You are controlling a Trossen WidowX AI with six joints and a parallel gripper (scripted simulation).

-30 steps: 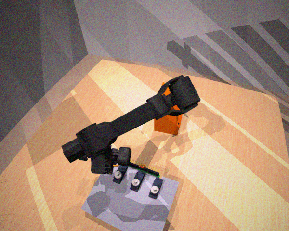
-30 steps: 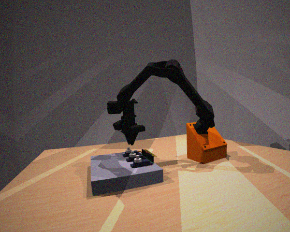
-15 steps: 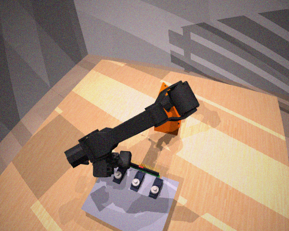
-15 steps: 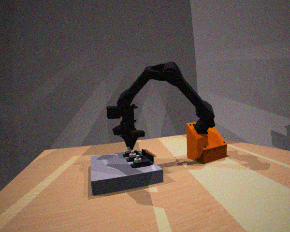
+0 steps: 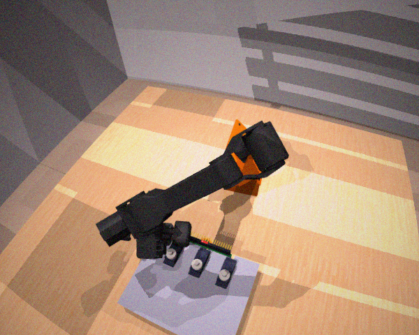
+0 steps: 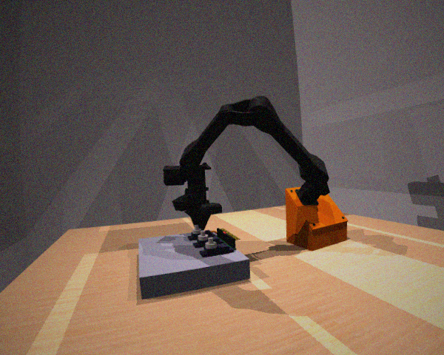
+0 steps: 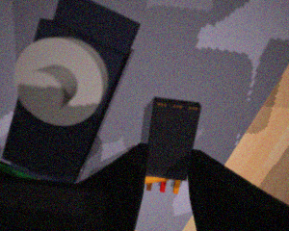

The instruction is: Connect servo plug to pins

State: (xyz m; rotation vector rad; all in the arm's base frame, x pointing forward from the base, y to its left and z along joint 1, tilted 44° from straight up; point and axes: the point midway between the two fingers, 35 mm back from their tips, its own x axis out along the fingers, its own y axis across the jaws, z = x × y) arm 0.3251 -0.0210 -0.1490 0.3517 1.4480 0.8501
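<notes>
The red band is 12 cm to the left of my gripper tip, 4 cm behind it and 2 cm above it. From my gripper tip the other things lie so: grey holder 12 cm to the left, 11 cm ahead, 3 cm below.
</notes>
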